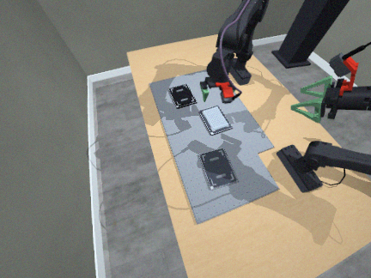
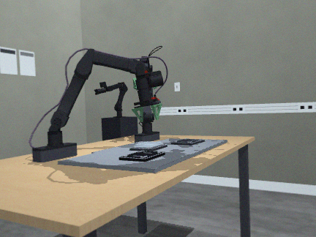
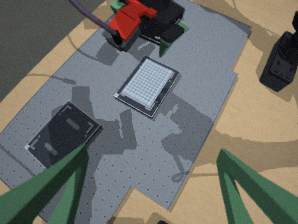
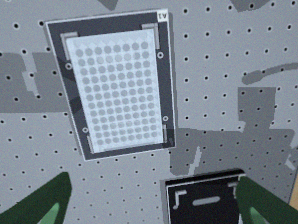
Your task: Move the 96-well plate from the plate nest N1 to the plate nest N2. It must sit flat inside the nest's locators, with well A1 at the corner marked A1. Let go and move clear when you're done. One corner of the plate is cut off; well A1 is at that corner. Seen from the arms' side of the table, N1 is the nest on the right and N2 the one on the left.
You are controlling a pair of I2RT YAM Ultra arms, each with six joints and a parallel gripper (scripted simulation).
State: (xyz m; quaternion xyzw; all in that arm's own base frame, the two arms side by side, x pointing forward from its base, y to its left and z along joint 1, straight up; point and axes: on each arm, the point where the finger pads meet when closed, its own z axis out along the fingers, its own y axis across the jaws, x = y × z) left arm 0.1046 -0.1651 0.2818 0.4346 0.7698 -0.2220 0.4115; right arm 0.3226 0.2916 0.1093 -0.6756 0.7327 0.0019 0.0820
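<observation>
The 96-well plate is 29 cm below my left hand, 19 cm to the right of it and 16 cm ahead of it. Round my left hand: black nest (40 cm to the right, 30 cm below, 29 cm ahead).
</observation>
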